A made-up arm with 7 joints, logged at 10 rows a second.
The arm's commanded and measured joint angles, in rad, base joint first. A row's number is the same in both.
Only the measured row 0 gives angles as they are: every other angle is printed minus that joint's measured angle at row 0.
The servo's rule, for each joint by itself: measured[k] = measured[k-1] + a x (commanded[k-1-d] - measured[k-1]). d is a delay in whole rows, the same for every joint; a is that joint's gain. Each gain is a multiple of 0.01, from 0.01 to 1. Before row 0 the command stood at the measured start. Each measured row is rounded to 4 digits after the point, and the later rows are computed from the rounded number. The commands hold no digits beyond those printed.
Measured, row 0:
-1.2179, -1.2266, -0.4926, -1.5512, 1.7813, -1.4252, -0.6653
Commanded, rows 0 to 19:
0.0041, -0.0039, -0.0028, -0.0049, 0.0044, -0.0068, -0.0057
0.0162, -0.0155, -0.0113, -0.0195, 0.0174, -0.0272, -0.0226
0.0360, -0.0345, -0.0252, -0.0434, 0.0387, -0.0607, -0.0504
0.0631, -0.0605, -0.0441, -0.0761, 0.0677, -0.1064, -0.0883
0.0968, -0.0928, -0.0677, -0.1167, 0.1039, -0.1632, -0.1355
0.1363, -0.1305, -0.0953, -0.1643, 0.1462, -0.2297, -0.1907
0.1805, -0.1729, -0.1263, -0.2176, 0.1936, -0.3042, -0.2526
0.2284, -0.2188, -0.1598, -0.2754, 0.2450, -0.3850, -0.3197
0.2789, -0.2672, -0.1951, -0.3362, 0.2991, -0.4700, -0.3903
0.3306, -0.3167, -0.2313, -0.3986, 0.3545, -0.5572, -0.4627
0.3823, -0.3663, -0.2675, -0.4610, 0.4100, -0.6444, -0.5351
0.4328, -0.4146, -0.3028, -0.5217, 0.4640, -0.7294, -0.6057
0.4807, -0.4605, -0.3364, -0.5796, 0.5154, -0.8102, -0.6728
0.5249, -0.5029, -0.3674, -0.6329, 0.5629, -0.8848, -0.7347
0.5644, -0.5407, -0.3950, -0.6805, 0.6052, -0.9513, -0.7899
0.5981, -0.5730, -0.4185, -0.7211, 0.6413, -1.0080, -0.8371
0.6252, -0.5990, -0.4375, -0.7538, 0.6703, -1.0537, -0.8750
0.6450, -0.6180, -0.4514, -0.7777, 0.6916, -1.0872, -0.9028
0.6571, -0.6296, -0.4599, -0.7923, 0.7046, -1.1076, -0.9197
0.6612, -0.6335, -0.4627, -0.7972, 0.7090, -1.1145, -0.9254
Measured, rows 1 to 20:
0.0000, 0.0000, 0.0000, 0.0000, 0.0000, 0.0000, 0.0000
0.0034, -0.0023, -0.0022, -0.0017, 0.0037, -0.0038, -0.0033
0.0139, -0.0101, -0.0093, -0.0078, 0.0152, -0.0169, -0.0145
0.0320, -0.0245, -0.0217, -0.0199, 0.0349, -0.0414, -0.0353
0.0575, -0.0457, -0.0392, -0.0390, 0.0625, -0.0778, -0.0660
0.0897, -0.0735, -0.0614, -0.0654, 0.0973, -0.1256, -0.1063
0.1279, -0.1071, -0.0878, -0.0990, 0.1384, -0.1839, -0.1553
0.1710, -0.1459, -0.1178, -0.1393, 0.1848, -0.2513, -0.2117
0.2181, -0.1889, -0.1506, -0.1856, 0.2354, -0.3262, -0.2743
0.2680, -0.2351, -0.1853, -0.2368, 0.2889, -0.4067, -0.3416
0.3193, -0.2832, -0.2212, -0.2918, 0.3440, -0.4910, -0.4118
0.3710, -0.3322, -0.2573, -0.3493, 0.3994, -0.5769, -0.4833
0.4217, -0.3808, -0.2928, -0.4079, 0.4537, -0.6623, -0.5543
0.4701, -0.4278, -0.3268, -0.4663, 0.5055, -0.7451, -0.6230
0.5150, -0.4721, -0.3585, -0.5229, 0.5537, -0.8233, -0.6878
0.5555, -0.5126, -0.3870, -0.5765, 0.5970, -0.8950, -0.7470
0.5904, -0.5482, -0.4116, -0.6257, 0.6342, -0.9583, -0.7993
0.6189, -0.5782, -0.4318, -0.6693, 0.6645, -1.0117, -0.8432
0.6403, -0.6017, -0.4471, -0.7062, 0.6873, -1.0540, -0.8778
0.6541, -0.6182, -0.4571, -0.7355, 0.7018, -1.0840, -0.9021
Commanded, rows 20 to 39:
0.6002, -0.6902, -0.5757, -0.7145, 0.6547, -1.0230, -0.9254
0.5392, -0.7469, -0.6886, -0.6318, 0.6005, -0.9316, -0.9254
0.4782, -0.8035, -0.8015, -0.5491, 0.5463, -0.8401, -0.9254
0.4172, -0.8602, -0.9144, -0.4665, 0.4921, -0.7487, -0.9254
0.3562, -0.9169, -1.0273, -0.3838, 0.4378, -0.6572, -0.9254
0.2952, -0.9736, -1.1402, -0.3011, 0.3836, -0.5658, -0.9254
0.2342, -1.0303, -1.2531, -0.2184, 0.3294, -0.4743, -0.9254
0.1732, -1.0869, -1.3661, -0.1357, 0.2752, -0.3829, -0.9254
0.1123, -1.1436, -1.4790, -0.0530, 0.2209, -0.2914, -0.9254
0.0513, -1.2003, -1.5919, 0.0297, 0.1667, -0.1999, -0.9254
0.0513, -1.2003, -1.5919, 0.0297, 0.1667, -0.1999, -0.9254
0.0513, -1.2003, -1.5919, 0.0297, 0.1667, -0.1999, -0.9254
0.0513, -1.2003, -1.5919, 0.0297, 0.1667, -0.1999, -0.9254
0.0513, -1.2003, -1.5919, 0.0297, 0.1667, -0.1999, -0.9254
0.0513, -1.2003, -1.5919, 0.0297, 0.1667, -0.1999, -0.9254
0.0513, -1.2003, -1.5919, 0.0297, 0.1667, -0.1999, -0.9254
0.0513, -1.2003, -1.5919, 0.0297, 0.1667, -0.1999, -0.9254
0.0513, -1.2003, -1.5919, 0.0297, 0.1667, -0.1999, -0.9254
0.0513, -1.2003, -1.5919, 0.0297, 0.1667, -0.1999, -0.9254
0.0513, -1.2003, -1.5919, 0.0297, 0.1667, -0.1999, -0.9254
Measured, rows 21 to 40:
0.6599, -0.6272, -0.4615, -0.7565, 0.7078, -1.1011, -0.9156
0.6109, -0.6644, -0.5506, -0.7422, 0.6632, -1.0574, -0.9213
0.5521, -0.7131, -0.6582, -0.7047, 0.6105, -0.9870, -0.9237
0.4915, -0.7664, -0.7700, -0.6518, 0.5566, -0.9047, -0.9247
0.4306, -0.8217, -0.8826, -0.5888, 0.5024, -0.8173, -0.9251
0.3696, -0.8779, -0.9955, -0.5191, 0.4481, -0.7276, -0.9253
0.3086, -0.9344, -1.1084, -0.4450, 0.3939, -0.6370, -0.9254
0.2476, -0.9910, -1.2213, -0.3680, 0.3397, -0.5459, -0.9254
0.1866, -1.0476, -1.3342, -0.2890, 0.2855, -0.4546, -0.9254
0.1257, -1.1042, -1.4471, -0.2088, 0.2312, -0.3632, -0.9254
0.0647, -1.1609, -1.5600, -0.1277, 0.1770, -0.2718, -0.9254
0.0537, -1.1841, -1.5849, -0.0742, 0.1683, -0.2315, -0.9254
0.0517, -1.1937, -1.5904, -0.0389, 0.1670, -0.2138, -0.9254
0.0514, -1.1976, -1.5916, -0.0156, 0.1667, -0.2060, -0.9254
0.0513, -1.1992, -1.5918, -0.0002, 0.1667, -0.2026, -0.9254
0.0513, -1.1998, -1.5919, 0.0100, 0.1667, -0.2011, -0.9254
0.0513, -1.2001, -1.5919, 0.0167, 0.1667, -0.2004, -0.9254
0.0513, -1.2002, -1.5919, 0.0211, 0.1667, -0.2001, -0.9254
0.0513, -1.2003, -1.5919, 0.0240, 0.1667, -0.2000, -0.9254
0.0513, -1.2003, -1.5919, 0.0259, 0.1667, -0.1999, -0.9254

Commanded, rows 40 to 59:
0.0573, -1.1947, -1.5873, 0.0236, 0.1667, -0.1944, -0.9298
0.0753, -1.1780, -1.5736, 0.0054, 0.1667, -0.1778, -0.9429
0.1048, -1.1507, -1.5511, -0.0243, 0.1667, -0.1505, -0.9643
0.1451, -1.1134, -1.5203, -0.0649, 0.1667, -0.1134, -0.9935
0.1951, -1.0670, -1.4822, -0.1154, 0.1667, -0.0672, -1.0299
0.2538, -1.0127, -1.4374, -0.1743, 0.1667, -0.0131, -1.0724
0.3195, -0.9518, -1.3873, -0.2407, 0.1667, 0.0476, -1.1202
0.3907, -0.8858, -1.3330, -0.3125, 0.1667, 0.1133, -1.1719
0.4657, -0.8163, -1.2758, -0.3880, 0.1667, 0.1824, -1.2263
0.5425, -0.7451, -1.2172, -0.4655, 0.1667, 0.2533, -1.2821
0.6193, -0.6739, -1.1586, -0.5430, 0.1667, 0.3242, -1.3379
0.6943, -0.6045, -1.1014, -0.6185, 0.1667, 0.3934, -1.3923
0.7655, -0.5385, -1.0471, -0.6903, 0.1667, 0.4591, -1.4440
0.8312, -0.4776, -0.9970, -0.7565, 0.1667, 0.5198, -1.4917
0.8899, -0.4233, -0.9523, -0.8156, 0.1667, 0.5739, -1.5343
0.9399, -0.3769, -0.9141, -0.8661, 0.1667, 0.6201, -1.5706
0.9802, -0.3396, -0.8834, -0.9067, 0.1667, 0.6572, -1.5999
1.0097, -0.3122, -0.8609, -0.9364, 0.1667, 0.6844, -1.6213
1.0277, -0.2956, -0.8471, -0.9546, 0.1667, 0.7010, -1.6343
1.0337, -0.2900, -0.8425, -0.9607, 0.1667, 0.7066, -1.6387
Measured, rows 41 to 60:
0.0513, -1.2003, -1.5919, 0.0272, 0.1667, -0.1999, -0.9254
0.0562, -1.1970, -1.5883, 0.0260, 0.1667, -0.1968, -0.9280
0.0719, -1.1858, -1.5768, 0.0190, 0.1667, -0.1862, -0.9366
0.0989, -1.1651, -1.5568, 0.0043, 0.1667, -0.1662, -0.9527
0.1368, -1.1346, -1.5283, -0.0192, 0.1667, -0.1366, -0.9764
0.1846, -1.0947, -1.4923, -0.0519, 0.1667, -0.0977, -1.0074
0.2413, -1.0463, -1.4495, -0.0935, 0.1667, -0.0503, -1.0451
0.3054, -0.9905, -1.4010, -0.1435, 0.1667, 0.0045, -1.0887
0.3753, -0.9287, -1.3480, -0.2010, 0.1667, 0.0654, -1.1370
0.4494, -0.8624, -1.2917, -0.2646, 0.1667, 0.1309, -1.1888
0.5257, -0.7932, -1.2336, -0.3329, 0.1667, 0.1994, -1.2429
0.6025, -0.7228, -1.1751, -0.4043, 0.1667, 0.2693, -1.2980
0.6778, -0.6530, -1.1176, -0.4771, 0.1667, 0.3388, -1.3527
0.7497, -0.5854, -1.0626, -0.5496, 0.1667, 0.4062, -1.4057
0.8165, -0.5218, -1.0114, -0.6199, 0.1667, 0.4698, -1.4556
0.8767, -0.4637, -0.9653, -0.6864, 0.1667, 0.5281, -1.5012
0.9285, -0.4125, -0.9254, -0.7475, 0.1667, 0.5796, -1.5415
0.9709, -0.3695, -0.8926, -0.8016, 0.1667, 0.6231, -1.5754
1.0027, -0.3357, -0.8679, -0.8474, 0.1667, 0.6574, -1.6020
1.0232, -0.3120, -0.8517, -0.8838, 0.1667, 0.6818, -1.6207

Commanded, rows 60 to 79:
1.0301, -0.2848, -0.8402, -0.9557, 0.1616, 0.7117, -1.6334
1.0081, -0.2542, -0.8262, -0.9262, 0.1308, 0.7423, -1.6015
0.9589, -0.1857, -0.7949, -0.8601, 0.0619, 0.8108, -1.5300
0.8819, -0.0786, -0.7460, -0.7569, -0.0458, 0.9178, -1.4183
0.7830, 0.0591, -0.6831, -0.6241, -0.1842, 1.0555, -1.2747
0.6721, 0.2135, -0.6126, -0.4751, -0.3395, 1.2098, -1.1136
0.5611, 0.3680, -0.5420, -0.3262, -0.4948, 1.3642, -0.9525
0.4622, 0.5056, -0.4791, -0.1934, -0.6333, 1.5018, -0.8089
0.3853, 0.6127, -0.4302, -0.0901, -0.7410, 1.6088, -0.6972
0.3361, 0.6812, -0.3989, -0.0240, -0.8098, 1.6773, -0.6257
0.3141, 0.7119, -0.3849, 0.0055, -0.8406, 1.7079, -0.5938
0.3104, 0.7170, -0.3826, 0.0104, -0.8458, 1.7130, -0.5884
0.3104, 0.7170, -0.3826, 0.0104, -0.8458, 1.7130, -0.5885
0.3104, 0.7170, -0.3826, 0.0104, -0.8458, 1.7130, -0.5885
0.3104, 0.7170, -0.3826, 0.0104, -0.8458, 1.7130, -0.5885
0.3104, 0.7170, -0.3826, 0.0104, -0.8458, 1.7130, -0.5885
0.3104, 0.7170, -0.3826, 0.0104, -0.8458, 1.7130, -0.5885
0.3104, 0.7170, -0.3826, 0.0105, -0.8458, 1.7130, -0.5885
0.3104, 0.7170, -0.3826, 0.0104, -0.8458, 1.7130, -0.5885
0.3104, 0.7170, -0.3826, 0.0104, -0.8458, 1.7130, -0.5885
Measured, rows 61 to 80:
1.0318, -0.2990, -0.8445, -0.9099, 0.1667, 0.6957, -1.6311
1.0304, -0.2906, -0.8411, -0.9255, 0.1624, 0.7047, -1.6324
1.0121, -0.2691, -0.8295, -0.9257, 0.1359, 0.7258, -1.6145
0.9685, -0.2199, -0.8025, -0.9034, 0.0737, 0.7734, -1.5655
0.8975, -0.1365, -0.7584, -0.8536, -0.0267, 0.8543, -1.4801
0.8036, -0.0211, -0.6997, -0.7756, -0.1590, 0.9670, -1.3610
0.6958, 0.1173, -0.6318, -0.6734, -0.3106, 1.1030, -1.2175
0.5853, 0.2652, -0.5618, -0.5554, -0.4653, 1.2493, -1.0638
0.4844, 0.4070, -0.4973, -0.4323, -0.6064, 1.3907, -0.9160
0.4031, 0.5284, -0.4450, -0.3160, -0.7195, 1.5128, -0.7891
0.3482, 0.6186, -0.4090, -0.2167, -0.7954, 1.6049, -0.6943
0.3202, 0.6736, -0.3902, -0.1412, -0.8334, 1.6626, -0.6360
0.3122, 0.6992, -0.3843, -0.0897, -0.8438, 1.6908, -0.6084
0.3107, 0.7097, -0.3830, -0.0557, -0.8455, 1.7032, -0.5969
0.3105, 0.7140, -0.3827, -0.0332, -0.8458, 1.7087, -0.5920
0.3104, 0.7158, -0.3826, -0.0184, -0.8458, 1.7111, -0.5900
0.3104, 0.7165, -0.3826, -0.0086, -0.8458, 1.7122, -0.5891
0.3104, 0.7168, -0.3826, -0.0021, -0.8458, 1.7126, -0.5888
0.3104, 0.7169, -0.3826, 0.0022, -0.8458, 1.7128, -0.5886
0.3104, 0.7170, -0.3826, 0.0050, -0.8458, 1.7129, -0.5885

